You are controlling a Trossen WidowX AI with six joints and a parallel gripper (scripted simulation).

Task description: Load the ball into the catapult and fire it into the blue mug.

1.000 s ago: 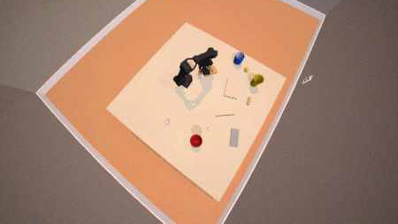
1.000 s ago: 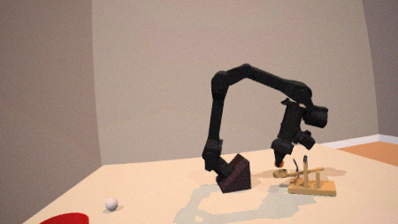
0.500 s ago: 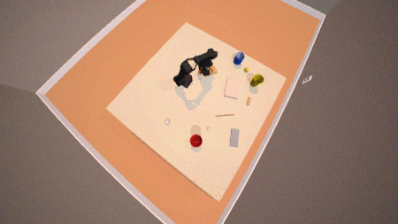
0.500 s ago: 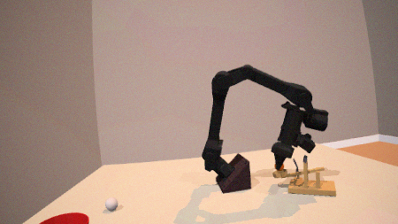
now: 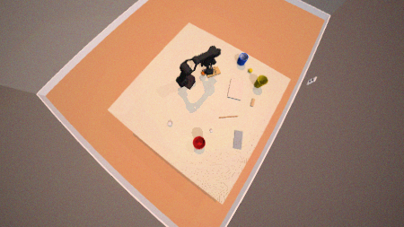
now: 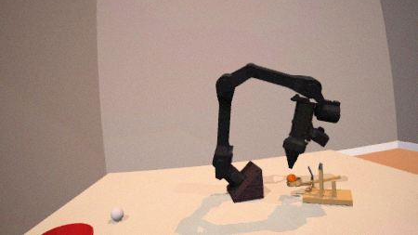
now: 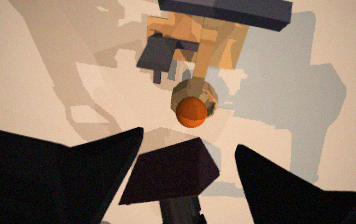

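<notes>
Now: the orange ball 5 cm below my gripper tip. From my gripper tip the other things lie so: wooden catapult (6 cm to the left, 6 cm below, 3 cm ahead); then blue mug (32 cm to the left, 27 cm ahead, 8 cm below); then pale flat plate (34 cm ahead, 10 cm below, 2 cm to the left).
</notes>
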